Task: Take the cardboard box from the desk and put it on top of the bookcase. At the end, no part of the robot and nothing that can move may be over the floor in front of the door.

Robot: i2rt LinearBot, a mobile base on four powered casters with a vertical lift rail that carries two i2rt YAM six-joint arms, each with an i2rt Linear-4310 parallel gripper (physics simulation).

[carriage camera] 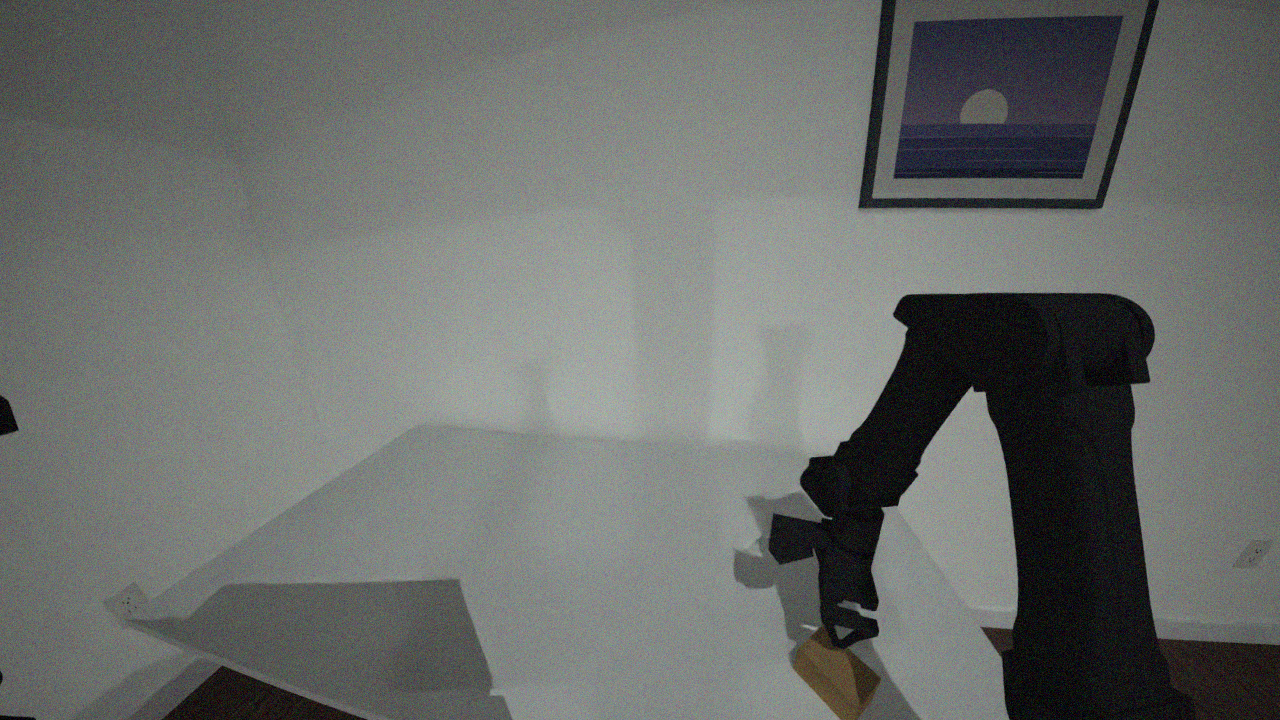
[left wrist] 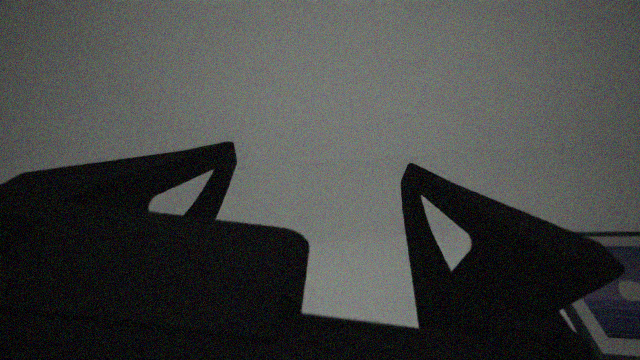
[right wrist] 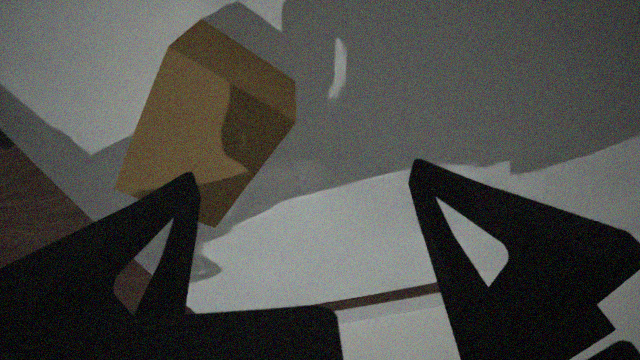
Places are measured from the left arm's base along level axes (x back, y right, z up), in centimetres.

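Where they show: left gripper, fingertip midpoint: (left wrist: 319,162); right gripper, fingertip midpoint: (carriage camera: 834,615) (right wrist: 306,177).
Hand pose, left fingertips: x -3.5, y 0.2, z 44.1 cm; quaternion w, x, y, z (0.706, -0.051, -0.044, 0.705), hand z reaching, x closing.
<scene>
Each offset is from my left fingertips to the centre of the thing. Level surfaces: height alone.
The brown cardboard box {dx -17.2, dy +60.7, dz -60.7 cm} (carriage camera: 830,669) (right wrist: 175,115) sits on the pale desk {dz -63.2 cm} (carriage camera: 608,573) (right wrist: 320,235), near its right side in the carriage view. My right gripper (carriage camera: 850,619) (right wrist: 306,177) is open with nothing between its fingers. It is over the desk close to the box. In the right wrist view the box lies up and to the left, partly behind the left finger, outside the gap between the fingers. My left gripper (left wrist: 319,162) is open and empty, facing a bare wall. The bookcase and the door do not show.
A framed sunset picture (carriage camera: 993,189) (left wrist: 600,342) hangs on the wall at the right. Wall outlets {dx -58.7, dy -117.9, dz -95.2 cm} (carriage camera: 128,601) (carriage camera: 1253,553) show low at both sides. Dark wood floor {dz -135.2 cm} (carriage camera: 241,698) (right wrist: 35,200) shows beyond the desk edges. Large shadows fall on the desk.
</scene>
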